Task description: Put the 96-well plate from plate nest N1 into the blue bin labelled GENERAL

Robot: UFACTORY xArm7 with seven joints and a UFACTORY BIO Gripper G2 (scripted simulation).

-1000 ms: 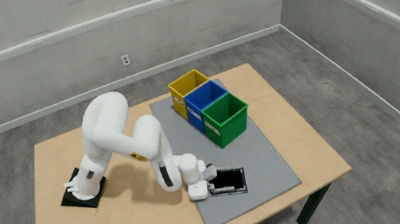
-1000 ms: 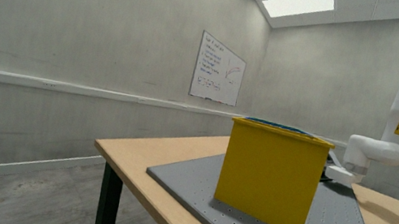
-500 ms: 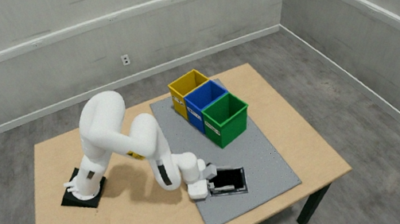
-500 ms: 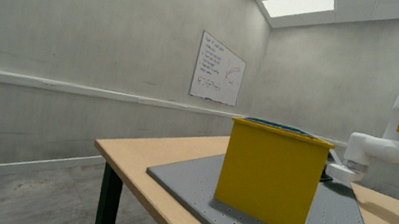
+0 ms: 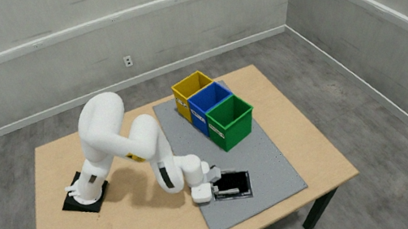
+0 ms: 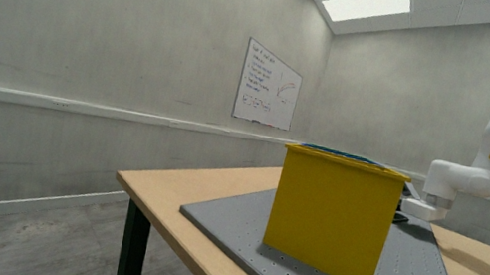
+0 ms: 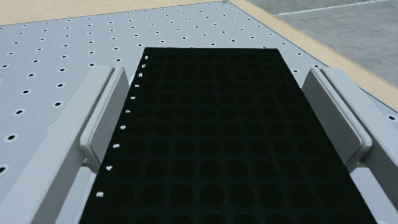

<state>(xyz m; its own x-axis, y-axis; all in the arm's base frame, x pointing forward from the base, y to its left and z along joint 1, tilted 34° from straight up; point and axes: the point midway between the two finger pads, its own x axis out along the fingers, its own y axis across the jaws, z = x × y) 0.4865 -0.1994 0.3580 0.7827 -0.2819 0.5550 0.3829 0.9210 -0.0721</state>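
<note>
My hand is 4 cm above the plate nest N1. The rest, counted from my hand: blue bin: 12 cm ahead, 36 cm to the left, 4 cm above; then green bin: 15 cm ahead, 24 cm to the left, 4 cm above; then black 96-well plate: 1 cm below.
</note>
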